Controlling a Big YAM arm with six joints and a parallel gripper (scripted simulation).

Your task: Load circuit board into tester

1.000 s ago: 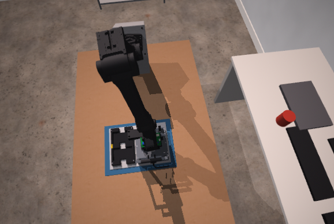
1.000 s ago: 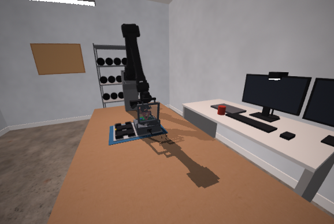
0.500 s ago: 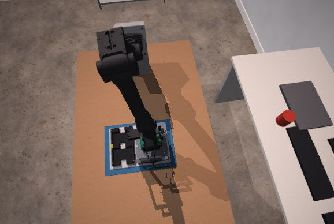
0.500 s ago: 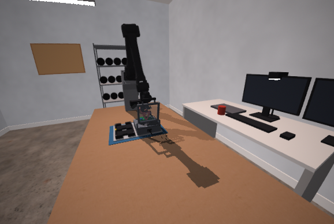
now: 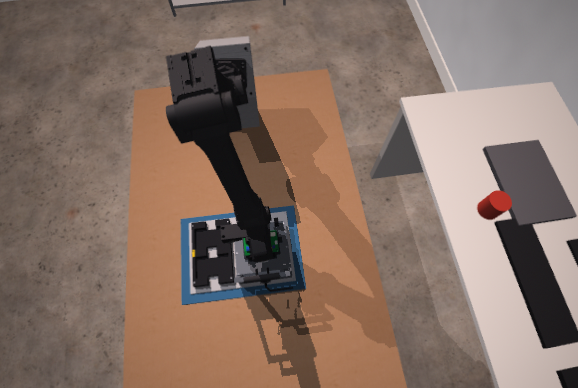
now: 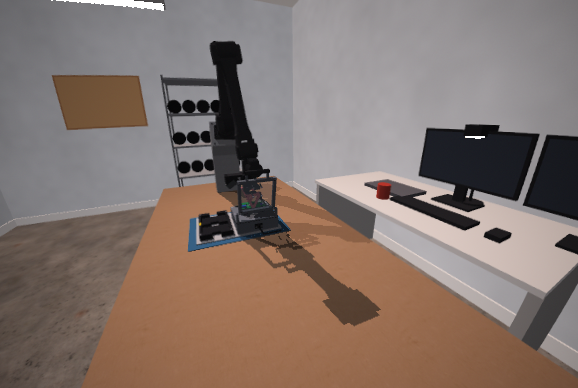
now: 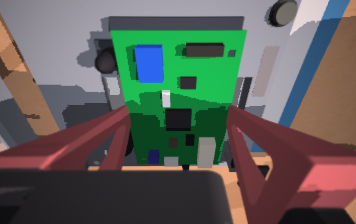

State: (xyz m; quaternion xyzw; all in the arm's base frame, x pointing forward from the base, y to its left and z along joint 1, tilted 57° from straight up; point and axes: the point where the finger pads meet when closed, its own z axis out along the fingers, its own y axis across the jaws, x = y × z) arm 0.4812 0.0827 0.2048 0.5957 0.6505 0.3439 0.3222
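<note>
Now: hand right at the green circuit board. Round my hand: clear lid 120 mm ahead, 90 mm above, 20 mm to the left.
</note>
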